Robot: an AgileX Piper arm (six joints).
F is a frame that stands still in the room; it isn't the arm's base.
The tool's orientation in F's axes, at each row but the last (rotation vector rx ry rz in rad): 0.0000, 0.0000, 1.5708; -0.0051, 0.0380, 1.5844; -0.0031, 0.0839, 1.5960; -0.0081, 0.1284, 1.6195; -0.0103, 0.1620, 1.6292
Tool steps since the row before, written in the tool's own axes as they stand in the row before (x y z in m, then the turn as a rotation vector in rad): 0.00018, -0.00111, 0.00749, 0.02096, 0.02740, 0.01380; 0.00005, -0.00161, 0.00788, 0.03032, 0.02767, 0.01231; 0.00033, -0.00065, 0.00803, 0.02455, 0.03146, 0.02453; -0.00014, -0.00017, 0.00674, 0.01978, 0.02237, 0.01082; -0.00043, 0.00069, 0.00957, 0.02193, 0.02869, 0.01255
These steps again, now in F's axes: 0.00111, 0.00018, 0.00749, -0.02740, 0.02096, 0.01380; 0.00177, 0.00029, 0.00784, -0.02783, 0.03027, 0.01206; 0.00105, 0.00079, 0.00796, -0.03084, 0.02510, 0.02476; 0.00067, 0.00046, 0.00669, -0.02254, 0.01958, 0.01083; 0.00022, 0.00060, 0.00958, -0.02881, 0.02155, 0.01294
